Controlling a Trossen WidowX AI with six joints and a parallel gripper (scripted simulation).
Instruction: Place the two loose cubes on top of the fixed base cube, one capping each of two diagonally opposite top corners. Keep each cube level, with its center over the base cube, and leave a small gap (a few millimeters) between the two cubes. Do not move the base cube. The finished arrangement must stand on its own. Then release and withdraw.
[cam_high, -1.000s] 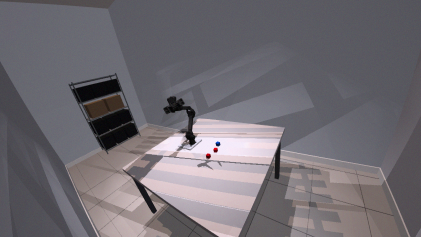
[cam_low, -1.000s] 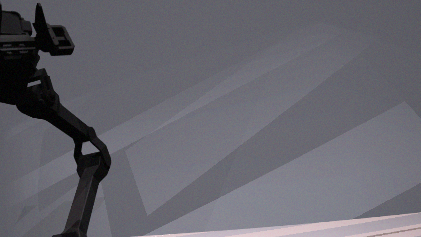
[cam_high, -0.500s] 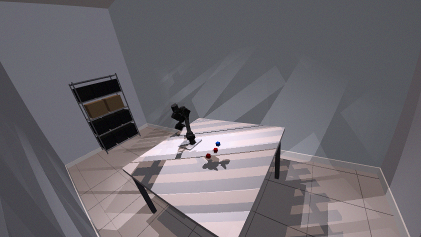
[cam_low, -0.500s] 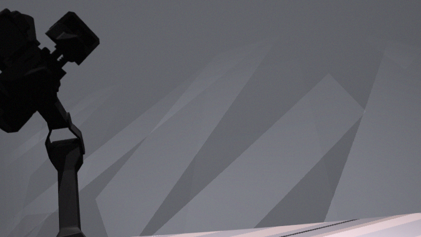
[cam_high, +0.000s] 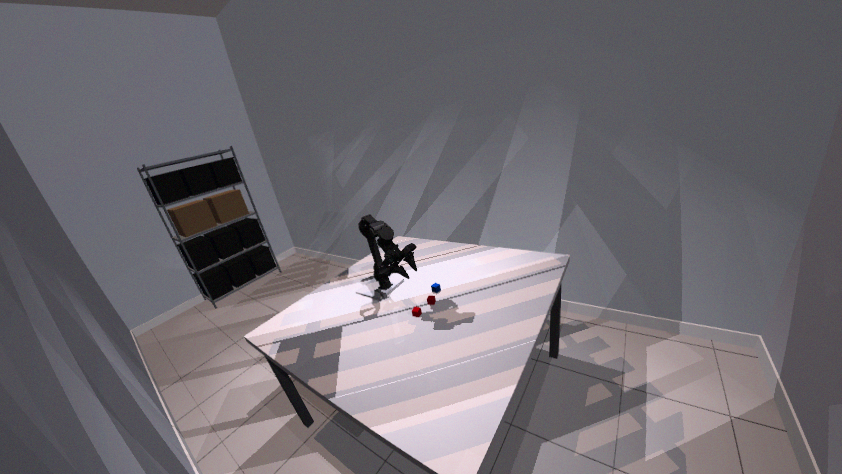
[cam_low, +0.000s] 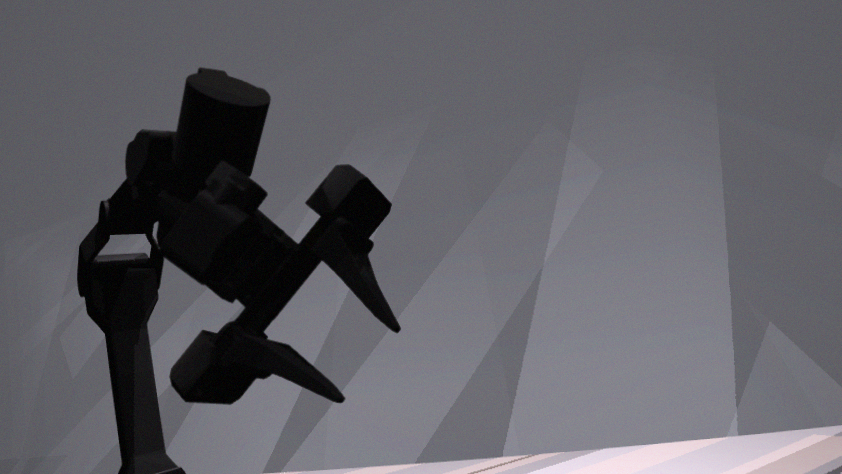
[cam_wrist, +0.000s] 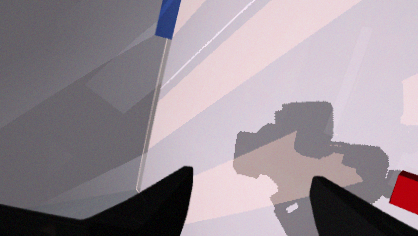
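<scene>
My gripper tip is now 24 cm above the blue cube, 23 cm to the right of it and 10 cm past it.
</scene>
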